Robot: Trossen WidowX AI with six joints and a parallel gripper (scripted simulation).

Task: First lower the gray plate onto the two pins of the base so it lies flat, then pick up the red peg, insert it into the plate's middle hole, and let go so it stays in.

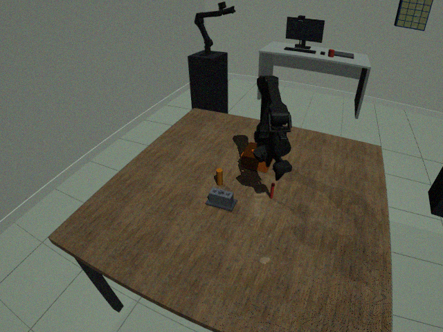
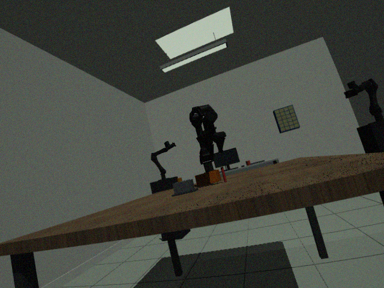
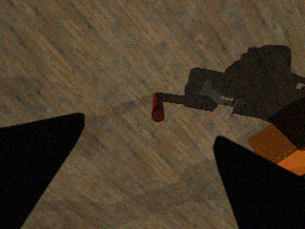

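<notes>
My gripper tip is 20 mm past the dark red peg and 110 mm above it. Round my gripper tip: gray base: 110 mm ahead, 170 mm to the right, 140 mm below; then gray plate: 110 mm ahead, 170 mm to the right, 100 mm below; then orange cylinder: 10 mm ahead, 240 mm to the right, 110 mm below.
</notes>
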